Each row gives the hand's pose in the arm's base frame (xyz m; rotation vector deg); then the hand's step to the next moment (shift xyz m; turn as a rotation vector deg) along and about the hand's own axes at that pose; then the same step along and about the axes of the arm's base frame.
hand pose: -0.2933 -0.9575 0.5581 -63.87 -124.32 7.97
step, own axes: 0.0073 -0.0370 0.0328 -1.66 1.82 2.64
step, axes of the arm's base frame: -0.0483 -0.0110 -0.0069 0.27 0.43 -3.57
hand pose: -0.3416 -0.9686 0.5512 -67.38 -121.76 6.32
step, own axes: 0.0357 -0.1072 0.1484 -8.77 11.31 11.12
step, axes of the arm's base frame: -0.1792 0.0013 -0.0517 4.35 2.57 -17.41
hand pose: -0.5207 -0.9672 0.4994 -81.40 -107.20 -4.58
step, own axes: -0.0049 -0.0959 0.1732 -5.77 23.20 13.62
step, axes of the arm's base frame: -0.1725 0.0425 -0.0876 12.81 10.61 -21.92
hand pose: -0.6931 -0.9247 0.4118 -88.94 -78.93 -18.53
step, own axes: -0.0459 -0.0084 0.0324 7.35 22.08 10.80
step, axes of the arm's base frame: -0.0346 -0.0030 -0.0450 17.11 16.06 -10.38
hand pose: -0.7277 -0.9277 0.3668 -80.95 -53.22 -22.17
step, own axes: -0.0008 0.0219 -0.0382 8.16 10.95 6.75
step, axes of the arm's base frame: 0.0276 -0.0325 -0.0111 10.79 10.57 -1.95
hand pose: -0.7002 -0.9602 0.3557 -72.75 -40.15 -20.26
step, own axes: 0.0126 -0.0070 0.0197 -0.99 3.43 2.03
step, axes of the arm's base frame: -0.0004 0.0184 0.0160 0.76 2.76 -2.94
